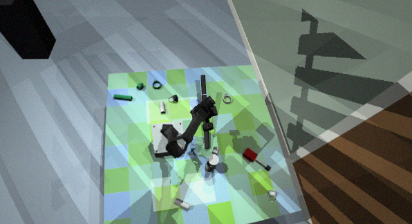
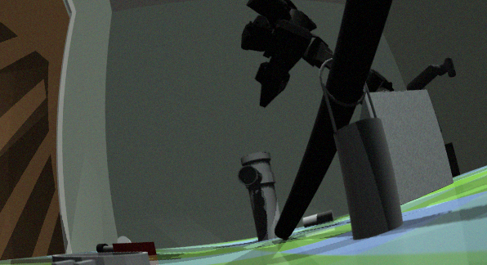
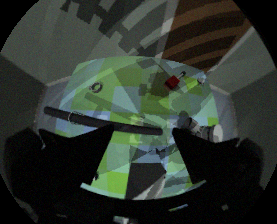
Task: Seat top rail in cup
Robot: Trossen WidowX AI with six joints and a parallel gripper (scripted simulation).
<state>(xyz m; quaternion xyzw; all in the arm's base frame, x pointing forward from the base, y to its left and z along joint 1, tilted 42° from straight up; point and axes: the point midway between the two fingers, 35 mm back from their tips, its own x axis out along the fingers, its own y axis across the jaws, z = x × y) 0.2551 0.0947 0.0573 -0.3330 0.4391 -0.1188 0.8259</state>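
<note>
Right now the rail-end cup is 3 cm ahead of my gripper tip, 19 cm to the right of it and 10 cm below it. From my gripper tip the other things lie so: grey line post: 1 cm behind, 25 cm to the left, 14 cm below; then white cylinder: 19 cm behind, 48 cm to the right, 23 cm below; then red-headed tool: 38 cm ahead, 23 cm to the right, 23 cm below.
</note>
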